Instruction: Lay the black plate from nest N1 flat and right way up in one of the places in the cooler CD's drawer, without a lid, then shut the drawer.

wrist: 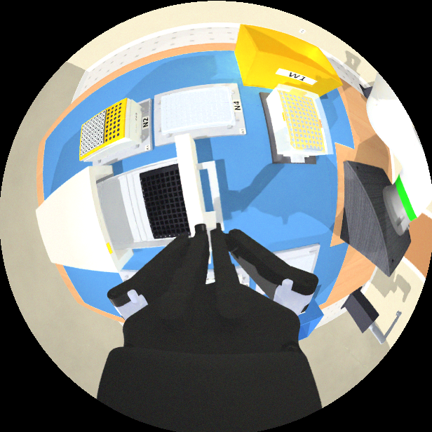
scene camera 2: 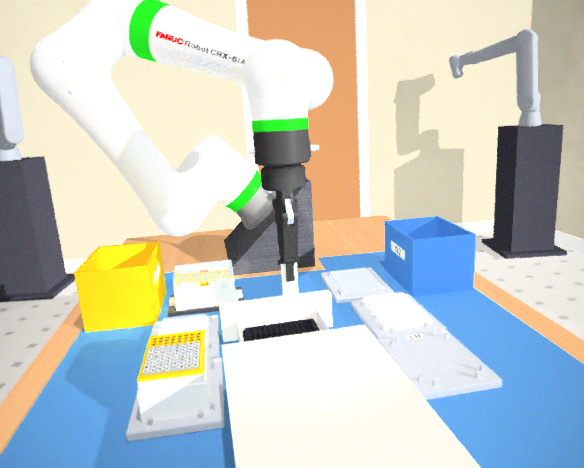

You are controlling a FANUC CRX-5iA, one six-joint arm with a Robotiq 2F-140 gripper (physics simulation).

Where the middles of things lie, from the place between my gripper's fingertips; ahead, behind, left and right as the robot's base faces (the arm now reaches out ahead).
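Clear plate (scene camera 2: 189, 323) at 3 cm ahead of my hand, 19 cm to the right of it and 4 cm below it. From the same hand, white plate (scene camera 2: 396, 309) at 1 cm behind, 19 cm to the left, 4 cm below; drawer (scene camera 2: 235, 316) at 13 cm ahead, 1 cm to the right, 2 cm below; black plate (scene camera 2: 308, 325) at 8 cm ahead, 2 cm to the right, 4 cm below.
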